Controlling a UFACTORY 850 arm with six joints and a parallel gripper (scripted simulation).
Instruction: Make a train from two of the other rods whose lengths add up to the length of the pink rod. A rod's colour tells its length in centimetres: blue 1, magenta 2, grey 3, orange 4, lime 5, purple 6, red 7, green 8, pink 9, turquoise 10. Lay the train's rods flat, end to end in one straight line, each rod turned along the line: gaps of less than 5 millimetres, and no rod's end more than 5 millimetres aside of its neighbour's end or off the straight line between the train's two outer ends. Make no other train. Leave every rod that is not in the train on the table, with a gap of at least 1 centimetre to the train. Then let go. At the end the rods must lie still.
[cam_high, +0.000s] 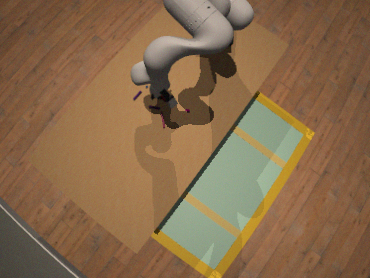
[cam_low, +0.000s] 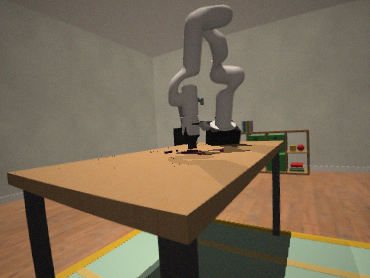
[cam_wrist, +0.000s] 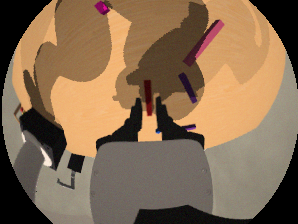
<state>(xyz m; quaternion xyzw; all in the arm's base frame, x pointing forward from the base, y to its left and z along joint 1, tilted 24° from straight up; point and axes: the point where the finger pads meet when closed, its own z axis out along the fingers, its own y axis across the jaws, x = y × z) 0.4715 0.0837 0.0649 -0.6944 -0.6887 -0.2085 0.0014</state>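
My hand is 30 mm above the red rod. From my hand the other things lie so: magenta rod (50 mm behind, 150 mm to the left, 30 mm below); then tiny blue rod (20 mm ahead, 100 mm to the right, 30 mm below); then pink rod (80 mm ahead, 100 mm to the left, 30 mm below).
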